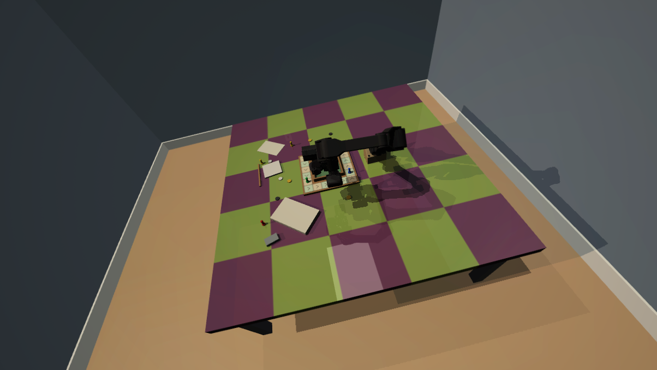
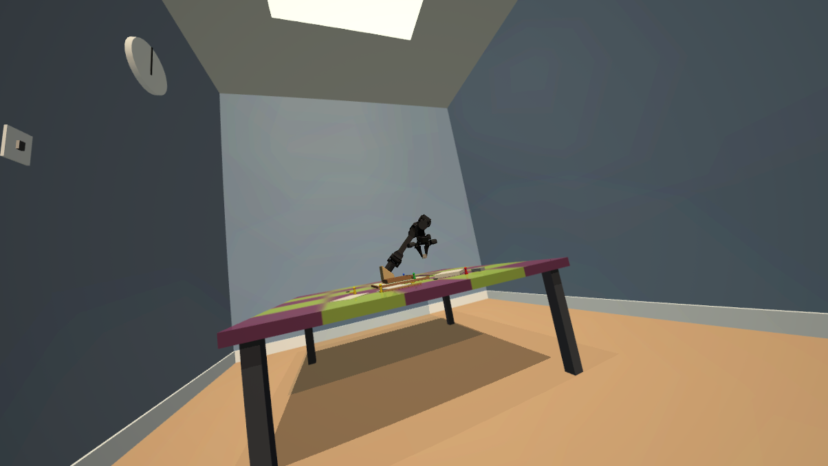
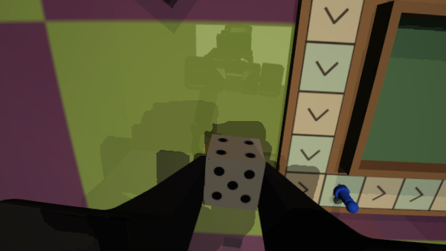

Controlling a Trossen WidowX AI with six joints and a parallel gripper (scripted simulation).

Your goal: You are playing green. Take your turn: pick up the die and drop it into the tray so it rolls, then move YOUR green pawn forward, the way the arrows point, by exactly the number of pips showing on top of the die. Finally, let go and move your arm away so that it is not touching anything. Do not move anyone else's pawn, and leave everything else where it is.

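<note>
My gripper tip is now 11 cm short of the green pawn, 15 cm to the left of it and 10 cm above it. The rest, counted from my gripper tip: blue pawn: 11 cm behind, 11 cm to the right, 10 cm below; white pad: 22 cm ahead, 2 cm to the left, 12 cm below; white die: right at my gripper tip.
</note>
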